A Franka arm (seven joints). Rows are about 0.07 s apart.
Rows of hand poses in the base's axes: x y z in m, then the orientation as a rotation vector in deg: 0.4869, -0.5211, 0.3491, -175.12, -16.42, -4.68; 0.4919, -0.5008, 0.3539, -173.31, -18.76, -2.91; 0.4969, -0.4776, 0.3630, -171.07, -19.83, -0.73; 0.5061, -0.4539, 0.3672, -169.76, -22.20, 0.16; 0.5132, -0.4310, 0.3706, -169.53, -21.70, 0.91; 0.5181, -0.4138, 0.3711, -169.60, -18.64, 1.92; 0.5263, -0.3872, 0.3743, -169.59, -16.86, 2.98; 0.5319, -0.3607, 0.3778, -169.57, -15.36, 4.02; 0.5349, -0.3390, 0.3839, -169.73, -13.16, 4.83; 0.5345, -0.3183, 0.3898, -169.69, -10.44, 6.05; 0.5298, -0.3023, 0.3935, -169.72, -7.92, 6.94; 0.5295, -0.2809, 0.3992, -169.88, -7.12, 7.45; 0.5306, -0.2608, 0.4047, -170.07, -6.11, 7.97; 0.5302, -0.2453, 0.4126, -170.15, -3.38, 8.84; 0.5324, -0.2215, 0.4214, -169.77, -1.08, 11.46; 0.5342, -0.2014, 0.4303, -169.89, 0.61, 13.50; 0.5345, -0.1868, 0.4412, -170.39, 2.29, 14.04; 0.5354, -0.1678, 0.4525, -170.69, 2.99, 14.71; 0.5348, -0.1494, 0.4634, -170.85, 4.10, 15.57
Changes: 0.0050, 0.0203, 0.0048, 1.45, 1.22, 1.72; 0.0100, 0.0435, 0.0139, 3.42, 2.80, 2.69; 0.0192, 0.0672, 0.0181, 4.34, 3.42, 4.41; 0.0263, 0.0901, 0.0215, 4.58, 3.95, 4.12; 0.0312, 0.1073, 0.0220, 4.85, 4.73, 2.12; 0.0394, 0.1339, 0.0252, 4.99, 5.50, 0.96; 0.0450, 0.1604, 0.0287, 5.09, 6.25, -0.01; 0.0480, 0.1821, 0.0348, 5.08, 6.84, -1.47; 0.0476, 0.2028, 0.0407, 5.23, 7.75, -3.25; 0.0429, 0.2188, 0.0444, 5.29, 8.42, -4.92; 0.0426, 0.2402, 0.0501, 5.13, 8.76, -5.45; 0.0437, 0.2603, 0.0556, 4.95, 9.11, -6.12; 0.0433, 0.2758, 0.0635, 4.89, 9.76, -7.94; 0.0455, 0.2996, 0.0723, 5.03, 11.60, -9.40; 0.0473, 0.3197, 0.0812, 4.67, 12.98, -10.49; 0.0476, 0.3343, 0.0921, 4.12, 13.31, -11.62; 0.0485, 0.3533, 0.1034, 3.73, 13.72, -12.08; 0.0479, 0.3717, 0.1143, 3.44, 14.29, -12.80
